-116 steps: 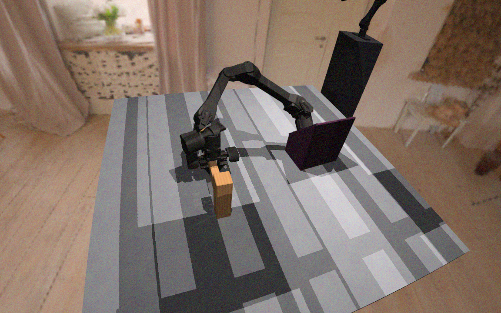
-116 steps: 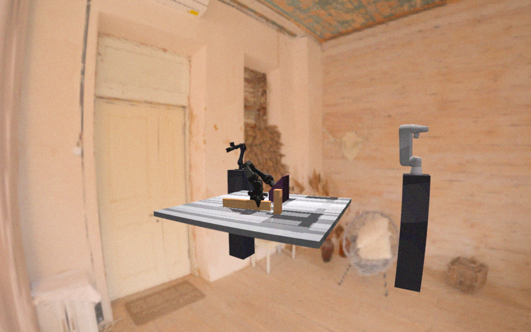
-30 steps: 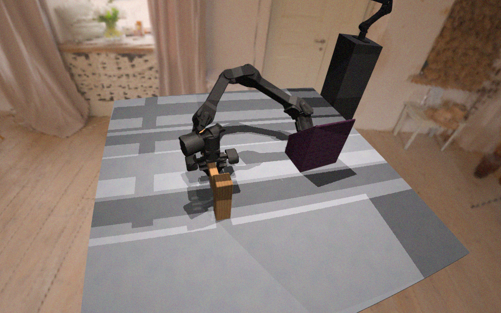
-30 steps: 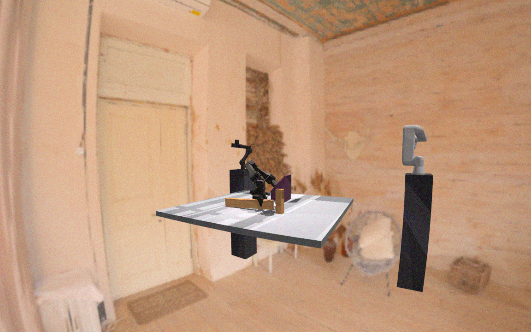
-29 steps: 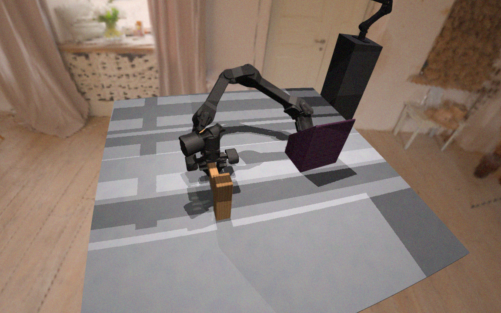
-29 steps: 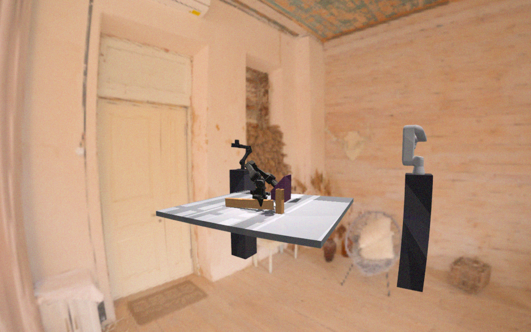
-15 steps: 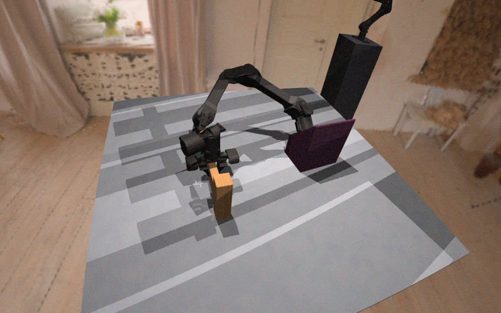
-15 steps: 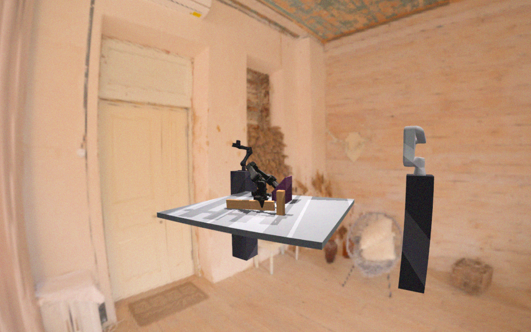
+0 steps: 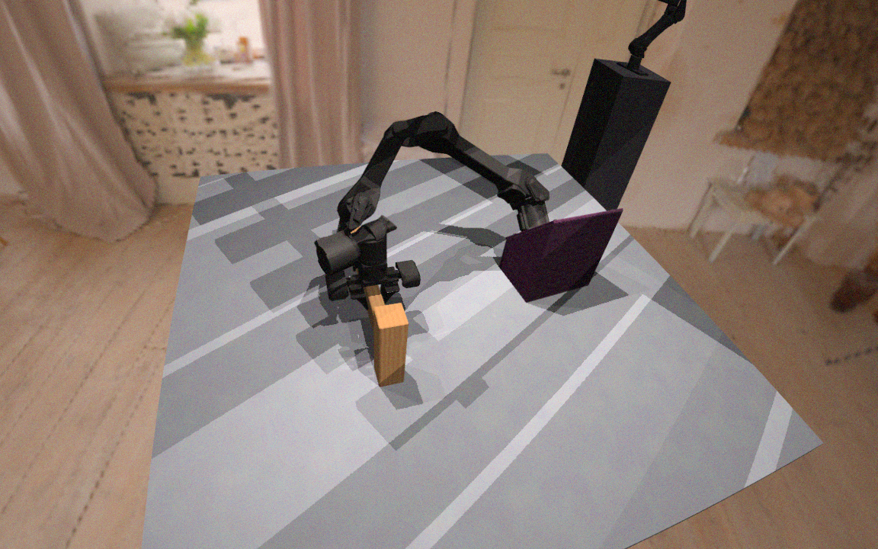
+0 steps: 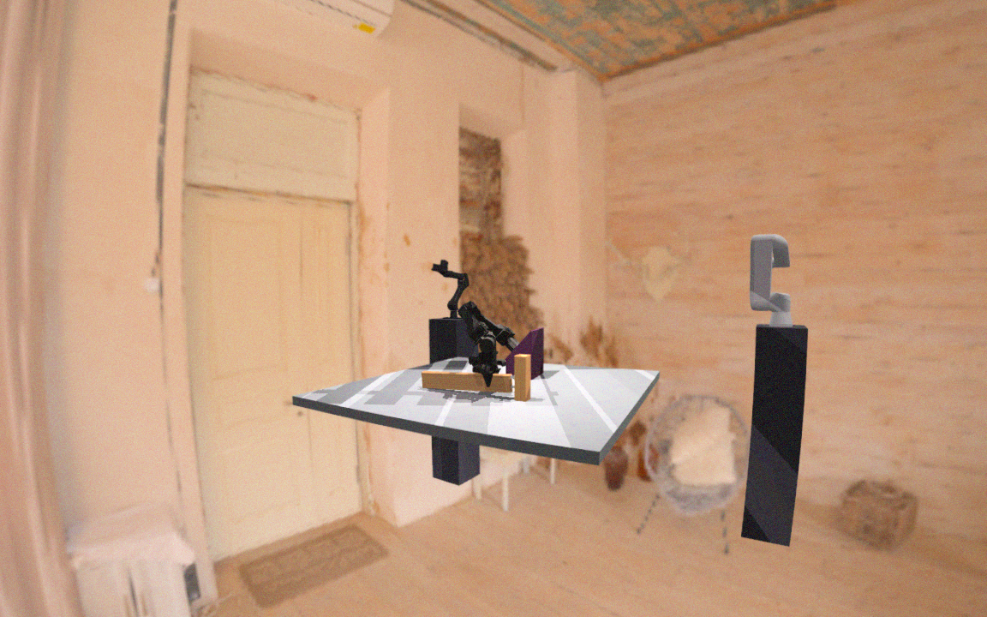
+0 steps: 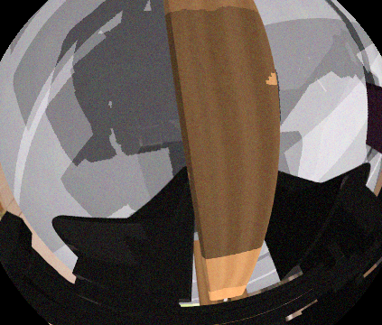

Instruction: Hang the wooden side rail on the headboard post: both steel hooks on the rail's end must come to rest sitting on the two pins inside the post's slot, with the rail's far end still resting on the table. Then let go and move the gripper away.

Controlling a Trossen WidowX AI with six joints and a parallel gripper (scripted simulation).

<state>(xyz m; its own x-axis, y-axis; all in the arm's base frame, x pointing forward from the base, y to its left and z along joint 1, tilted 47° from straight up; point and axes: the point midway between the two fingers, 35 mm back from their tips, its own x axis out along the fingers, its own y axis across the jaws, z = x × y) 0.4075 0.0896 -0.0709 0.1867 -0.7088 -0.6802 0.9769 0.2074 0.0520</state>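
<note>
The wooden headboard post is 15 cm to the left of my gripper tip, 5 cm above it and 1 cm behind it.
</note>
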